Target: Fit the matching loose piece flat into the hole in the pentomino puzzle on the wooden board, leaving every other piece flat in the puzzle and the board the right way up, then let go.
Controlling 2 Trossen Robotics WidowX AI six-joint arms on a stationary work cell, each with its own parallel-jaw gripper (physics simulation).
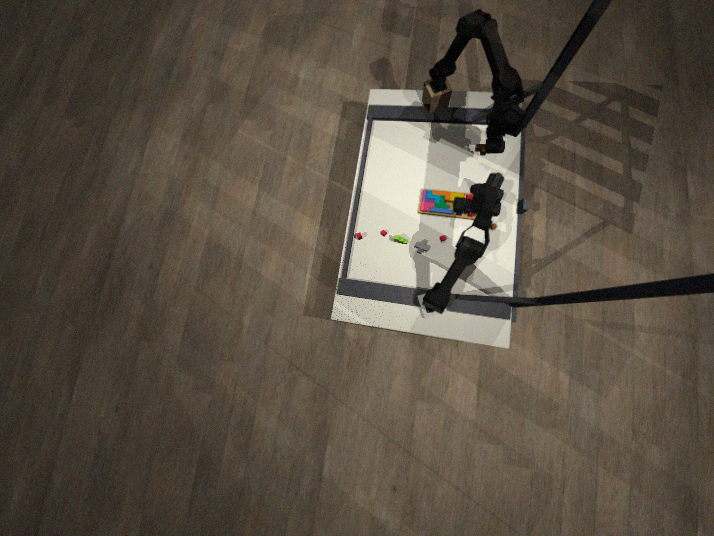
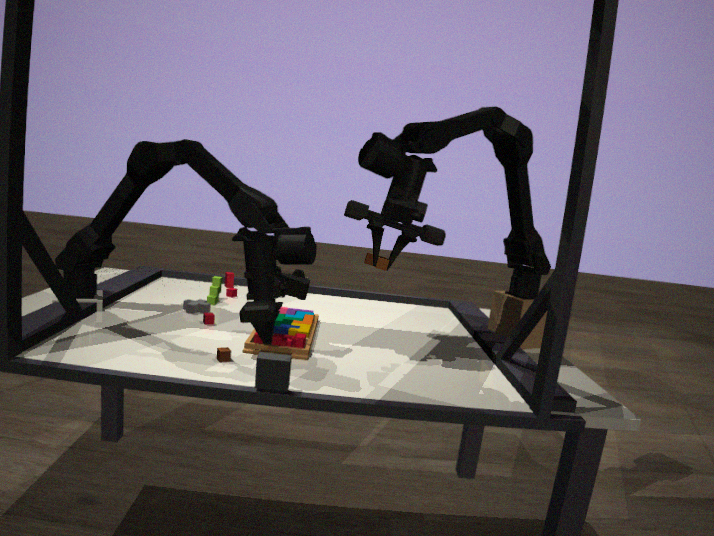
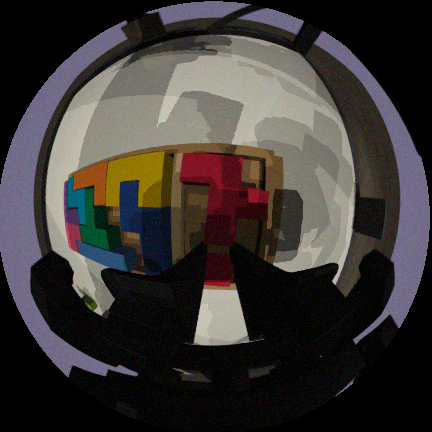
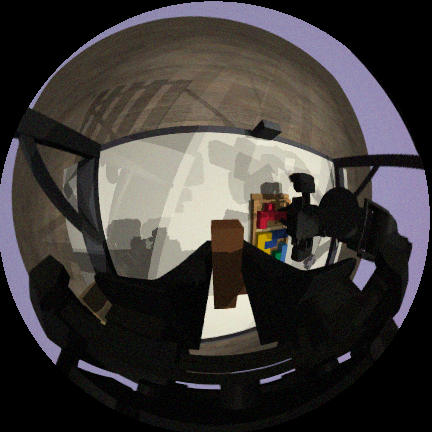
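Pixels of known places: left gripper, fingertip midpoint: (image 1: 470, 211) (image 2: 268, 343) (image 3: 218, 245) (image 4: 277, 214); right gripper, fingertip midpoint: (image 2: 380, 268) (image 4: 224, 244); left arm's base, origin of the base link: (image 1: 432, 303) (image 2: 78, 295); right arm's base, origin of the base link: (image 1: 438, 85) (image 2: 523, 296).
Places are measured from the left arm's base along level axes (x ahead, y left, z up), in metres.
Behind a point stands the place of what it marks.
The wooden board (image 2: 314, 333) @[y -0.235, x 0.469, z -0.020 m] (image 3: 278, 175) @[y -0.369, x 0.383, z -0.018 m] lies puzzle side up. Its wider section holds coloured pieces, including yellow (image 3: 130, 170) @[y -0.262, x 0.432, z 0.001 m], dark blue (image 3: 156, 235) @[y -0.263, x 0.378, z 0.001 m] and green (image 3: 95, 230) @[y -0.193, x 0.408, z 0.002 m], with bare wood (image 3: 114, 216) @[y -0.209, x 0.413, z -0.018 m] showing among them. In the other section lie a branched red piece (image 3: 222, 195) @[y -0.316, x 0.385, z 0.001 m] and a red block (image 3: 219, 270) @[y -0.294, x 0.337, z 0.001 m] at the edge. My left gripper (image 2: 268, 341) @[y -0.298, x 0.348, z -0.018 m] (image 3: 218, 245) @[y -0.298, x 0.348, z -0.018 m] is down at this section and looks shut on the red block; the contact is partly hidden. My right gripper (image 2: 382, 266) @[y -0.394, x 0.517, z 0.154 m] (image 4: 224, 244) @[y -0.394, x 0.517, z 0.154 m] is shut on a brown piece (image 2: 370, 259) @[y -0.368, x 0.509, z 0.165 m] (image 4: 228, 270) @[y -0.384, x 0.524, z 0.172 m], high above the table.
Red cubes (image 1: 442, 238) @[y -0.134, x 0.261, z -0.004 m] (image 2: 208, 318) @[y -0.149, x 0.260, z -0.010 m], a green piece (image 1: 400, 239) @[y 0.045, x 0.308, z 0.016 m] (image 2: 213, 290) @[y 0.032, x 0.305, z 0.008 m] and a grey piece (image 1: 422, 246) @[y -0.040, x 0.252, z -0.004 m] (image 2: 197, 306) @[y -0.055, x 0.253, z -0.009 m] lie on the table beside the board. A brown cube (image 1: 493, 226) @[y -0.360, x 0.246, z -0.004 m] (image 2: 223, 354) @[y -0.373, x 0.245, z -0.010 m] lies near the left gripper. A dark block (image 2: 273, 372) @[y -0.516, x 0.288, z 0.011 m] stands at the table edge.
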